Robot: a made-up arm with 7 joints. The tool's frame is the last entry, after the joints.
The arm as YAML. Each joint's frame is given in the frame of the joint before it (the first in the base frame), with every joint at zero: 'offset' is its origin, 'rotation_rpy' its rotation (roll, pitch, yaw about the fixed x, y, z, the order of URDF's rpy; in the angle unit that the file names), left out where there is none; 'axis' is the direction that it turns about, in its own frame. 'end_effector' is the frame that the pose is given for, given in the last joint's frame.
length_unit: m
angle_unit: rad
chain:
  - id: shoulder
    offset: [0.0, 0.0, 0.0]
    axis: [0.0, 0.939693, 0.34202]
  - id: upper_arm
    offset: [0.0, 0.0, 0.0]
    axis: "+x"
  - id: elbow
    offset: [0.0, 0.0, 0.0]
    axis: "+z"
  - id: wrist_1
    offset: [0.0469, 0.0, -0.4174]
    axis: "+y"
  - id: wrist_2
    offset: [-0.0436, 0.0, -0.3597]
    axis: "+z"
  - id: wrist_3
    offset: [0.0, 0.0, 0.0]
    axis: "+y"
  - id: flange
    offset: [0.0, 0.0, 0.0]
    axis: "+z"
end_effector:
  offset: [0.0, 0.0, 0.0]
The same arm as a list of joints. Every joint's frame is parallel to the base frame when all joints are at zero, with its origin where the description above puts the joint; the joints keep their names.
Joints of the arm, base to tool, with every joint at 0 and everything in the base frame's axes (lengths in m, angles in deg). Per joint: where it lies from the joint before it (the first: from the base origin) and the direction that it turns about. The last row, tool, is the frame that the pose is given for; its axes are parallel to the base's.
shoulder: axis 0 0.9397 0.342 origin 0 0 0
upper_arm: axis +x origin 0 0 0
elbow: axis +z origin 0 0 0
wrist_1: axis +y origin 0.0469 0 -0.4174
wrist_2: axis +z origin -0.0436 0 -0.3597
wrist_3: axis +y origin 0 0 0
flange: axis +z origin 0 0 0
tool: origin 0 0 0

